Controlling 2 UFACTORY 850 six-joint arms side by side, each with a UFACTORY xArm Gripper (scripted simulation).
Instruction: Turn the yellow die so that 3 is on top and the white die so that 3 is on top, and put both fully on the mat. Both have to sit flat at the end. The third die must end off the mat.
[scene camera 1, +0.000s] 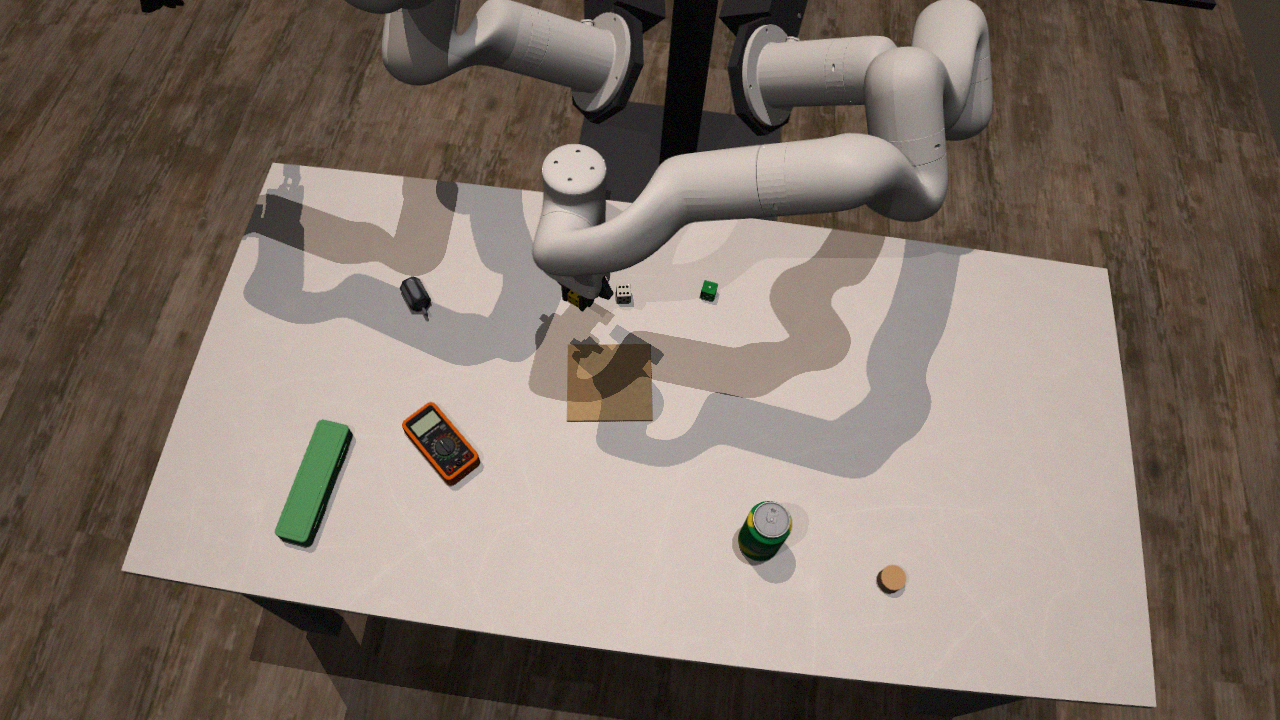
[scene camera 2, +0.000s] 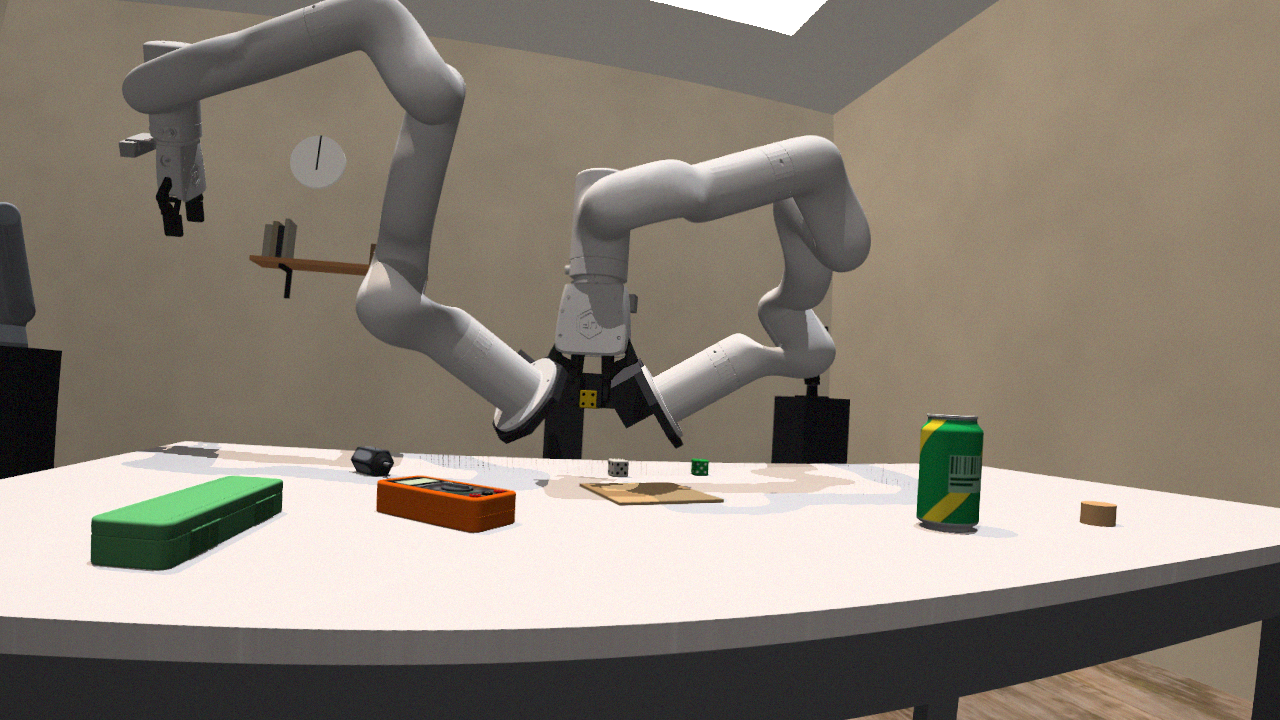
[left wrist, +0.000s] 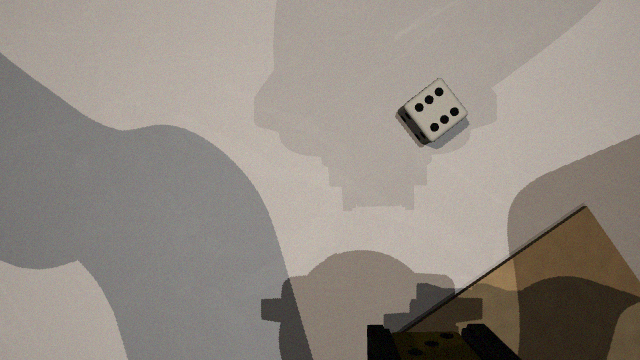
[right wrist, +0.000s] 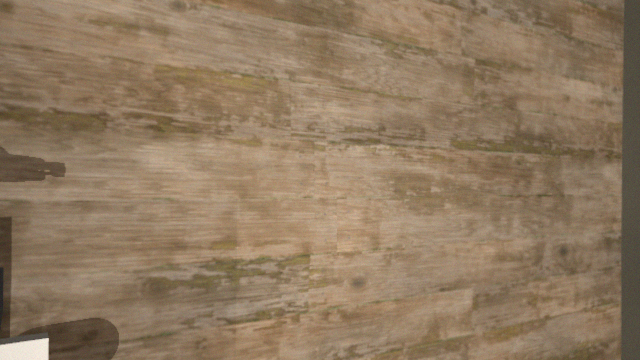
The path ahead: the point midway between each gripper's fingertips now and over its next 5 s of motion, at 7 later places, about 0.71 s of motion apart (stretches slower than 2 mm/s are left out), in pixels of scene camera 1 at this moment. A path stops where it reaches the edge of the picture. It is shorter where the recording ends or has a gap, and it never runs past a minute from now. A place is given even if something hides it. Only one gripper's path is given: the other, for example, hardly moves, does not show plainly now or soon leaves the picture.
My left gripper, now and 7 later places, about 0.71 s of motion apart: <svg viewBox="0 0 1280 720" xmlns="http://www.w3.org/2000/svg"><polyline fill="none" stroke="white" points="578,299 595,314 613,327 620,336 620,358 619,361 619,362 620,349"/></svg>
